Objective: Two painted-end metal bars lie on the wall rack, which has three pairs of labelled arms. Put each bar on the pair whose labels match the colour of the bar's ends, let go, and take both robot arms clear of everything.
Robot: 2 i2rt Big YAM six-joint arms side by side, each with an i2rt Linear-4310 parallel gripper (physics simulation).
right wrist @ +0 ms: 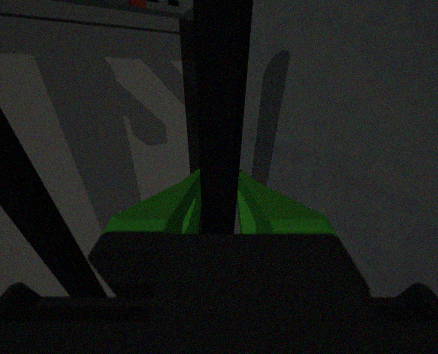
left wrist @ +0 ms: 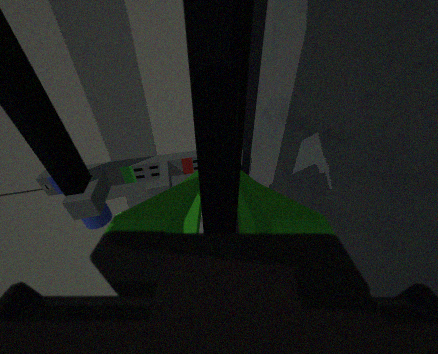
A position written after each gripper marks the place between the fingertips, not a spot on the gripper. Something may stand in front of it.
Observation:
In view: the left gripper point(left wrist: 219, 176), the right gripper point(right wrist: 219, 176), a red-ended bar point(left wrist: 218, 46) and a grey wall point(left wrist: 120, 84).
The red-ended bar shows as well in the right wrist view point(right wrist: 222, 42).

